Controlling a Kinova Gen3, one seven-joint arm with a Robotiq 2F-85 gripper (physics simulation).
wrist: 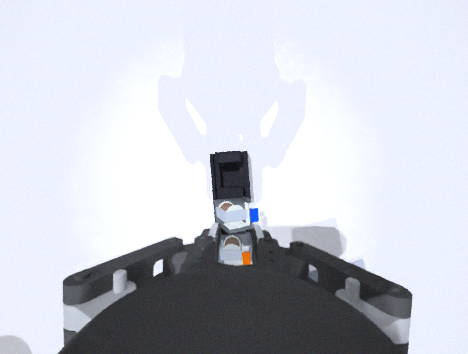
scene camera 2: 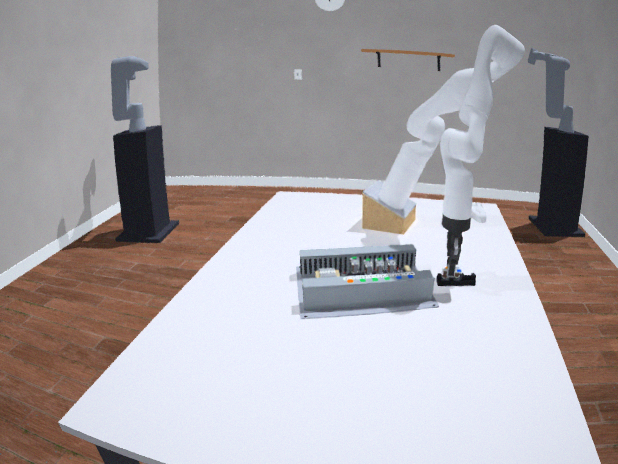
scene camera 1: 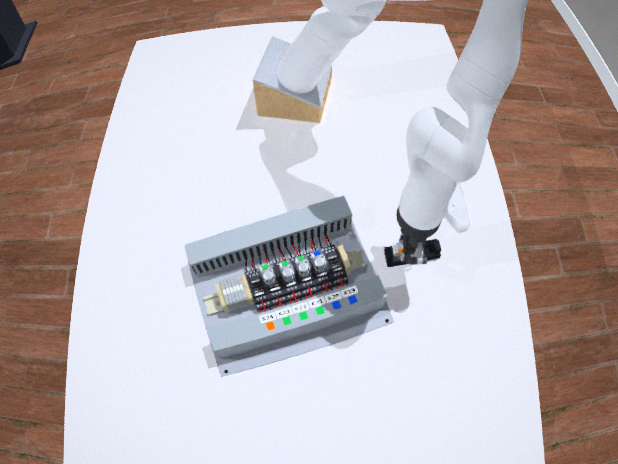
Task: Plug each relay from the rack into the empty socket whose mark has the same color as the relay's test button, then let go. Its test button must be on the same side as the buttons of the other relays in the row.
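Where they show: gripper, between the fingertips: (wrist: 235,234) (scene camera 2: 450,273) (scene camera 1: 404,250); arm's base, origin of its link: (scene camera 2: 391,200) (scene camera 1: 296,76).
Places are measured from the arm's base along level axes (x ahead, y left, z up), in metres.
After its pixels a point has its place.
In the wrist view my gripper (scene camera 1: 413,258) {x 0.413, y 0.136, z -0.060 m} (scene camera 2: 451,272) {x 0.413, y 0.136, z -0.060 m} (wrist: 235,234) {x 0.413, y 0.136, z -0.060 m} is at the black relay rack (scene camera 1: 433,245) {x 0.402, y 0.201, z -0.084 m} (scene camera 2: 468,280) {x 0.427, y 0.187, z -0.073 m} (wrist: 243,176) {x 0.423, y 0.185, z -0.077 m}, its fingers shut on both sides of the orange-button relay (wrist: 231,255) {x 0.410, y 0.127, z -0.040 m}, which sits upright. The blue-button relay (wrist: 232,215) {x 0.413, y 0.159, z -0.037 m} beside it is tilted and turned, its button out over the rack's right edge. The fingers partly hide both relays in the scene views. In the row, three green-button relays and one blue-button relay (scene camera 1: 319,262) {x 0.427, y -0.022, z -0.020 m} have buttons toward the slotted duct. Empty sockets are at the orange-marked left end (scene camera 1: 255,284) {x 0.432, y -0.135, z -0.061 m} and blue-marked right end (scene camera 1: 338,259) {x 0.411, y 0.014, z -0.056 m}.
The grey panel (scene camera 1: 300,356) {x 0.564, y -0.078, z -0.085 m} (scene camera 2: 367,295) stands left of the rack in the scene views. A raised slotted duct (scene camera 1: 270,225) {x 0.342, y -0.094, z -0.025 m} runs behind the sockets, and a raised front duct (scene camera 1: 240,337) {x 0.537, y -0.169, z -0.025 m} carries labels and colored marks. The arm's wooden base block (scene camera 1: 287,106) {x 0.049, y -0.028, z -0.043 m} (scene camera 2: 382,216) {x 0.048, y -0.030, z -0.038 m} stands farther back.
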